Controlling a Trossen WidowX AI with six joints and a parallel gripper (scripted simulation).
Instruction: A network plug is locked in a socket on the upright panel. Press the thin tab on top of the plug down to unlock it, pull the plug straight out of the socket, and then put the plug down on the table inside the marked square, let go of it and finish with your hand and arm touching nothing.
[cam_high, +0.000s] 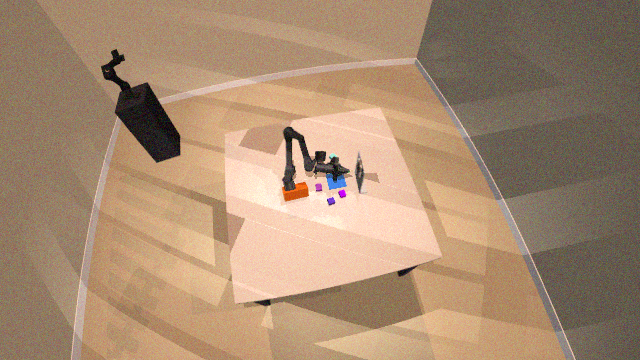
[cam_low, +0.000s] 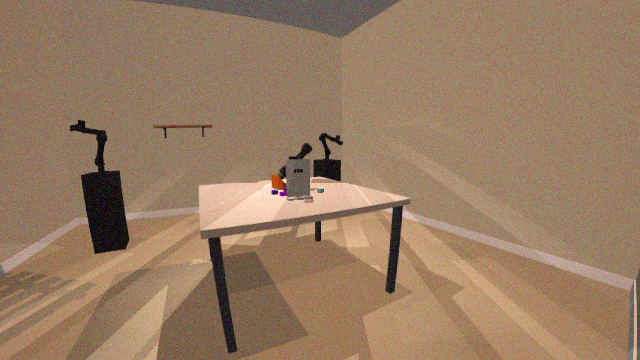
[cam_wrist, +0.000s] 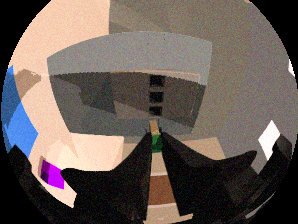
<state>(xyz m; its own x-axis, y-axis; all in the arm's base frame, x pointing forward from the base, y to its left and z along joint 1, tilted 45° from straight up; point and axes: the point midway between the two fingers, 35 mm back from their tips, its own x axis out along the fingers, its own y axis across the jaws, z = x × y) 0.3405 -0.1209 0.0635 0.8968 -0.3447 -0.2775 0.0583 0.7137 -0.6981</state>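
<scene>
Right now my gripper tip is 18 cm above the blue marked square, 6 cm to the right of it and 6 cm past it. Also, from my gripper tip: grey upright panel (8 cm ahead, 6 cm below); then network plug (right at my gripper tip).
</scene>
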